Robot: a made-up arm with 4 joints.
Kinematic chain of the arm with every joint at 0, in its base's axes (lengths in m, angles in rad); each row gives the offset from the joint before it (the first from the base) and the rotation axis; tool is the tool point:
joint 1: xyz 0 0 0.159 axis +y
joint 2: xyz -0.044 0 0.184 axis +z
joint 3: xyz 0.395 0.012 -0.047 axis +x
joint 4: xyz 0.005 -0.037 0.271 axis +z
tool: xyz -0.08 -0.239 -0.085
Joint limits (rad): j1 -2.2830..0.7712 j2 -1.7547..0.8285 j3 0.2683..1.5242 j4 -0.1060..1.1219
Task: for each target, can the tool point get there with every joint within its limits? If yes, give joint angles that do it. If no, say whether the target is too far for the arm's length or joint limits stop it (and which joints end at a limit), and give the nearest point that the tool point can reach.
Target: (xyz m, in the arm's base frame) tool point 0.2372 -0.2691 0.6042
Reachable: yes | joints -1.0319 0.0054 1.0307 0.9426
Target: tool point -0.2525 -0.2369 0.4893
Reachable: yes | joints -1.9143 0.2288 0.6045 0.2231
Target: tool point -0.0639 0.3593 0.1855
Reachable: no: joint limits stop it (at a limit: joint 1, joint 2, joint 3, joint 4) | nearest point -0.1003 0.0916 0.4592 | short by 0.385 m
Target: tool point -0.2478 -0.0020 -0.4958
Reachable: no: joint limits stop it (at a limit: joint 2, joint 3, joint 4) | nearest point -0.1623 -0.2364 -0.2698 | short by 0.337 m
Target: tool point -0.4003 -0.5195 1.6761
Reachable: no: too far | nearest point -0.1549 -0.2107 0.7462 | short by 1.010 m
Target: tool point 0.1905 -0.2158 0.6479
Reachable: yes | joints -1.0746 0.1441 0.8616 0.8550
